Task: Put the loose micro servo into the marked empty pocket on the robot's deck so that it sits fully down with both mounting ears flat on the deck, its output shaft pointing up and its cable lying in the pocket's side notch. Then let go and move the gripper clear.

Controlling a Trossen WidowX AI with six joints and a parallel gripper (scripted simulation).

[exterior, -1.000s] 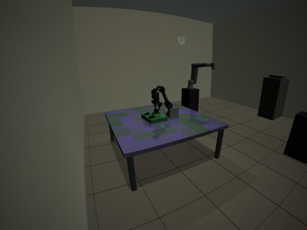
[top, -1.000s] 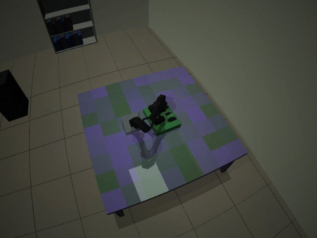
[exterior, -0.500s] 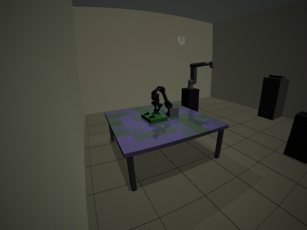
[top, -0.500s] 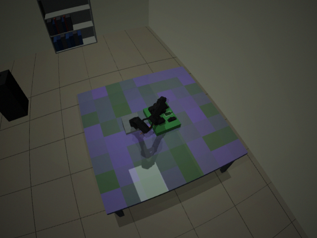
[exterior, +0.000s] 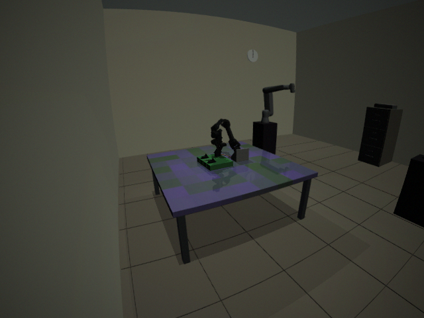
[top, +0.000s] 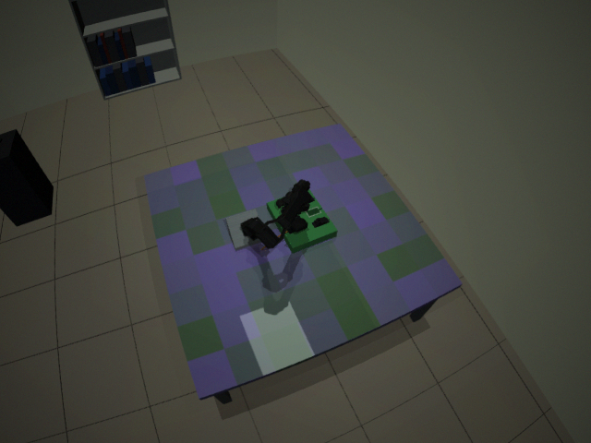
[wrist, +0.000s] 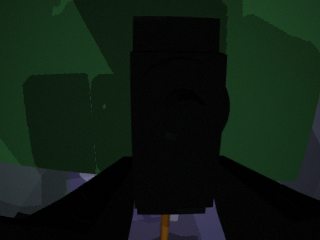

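The green deck is 4 cm ahead of my gripper tip, 6 cm to the left of it and 7 cm below it.
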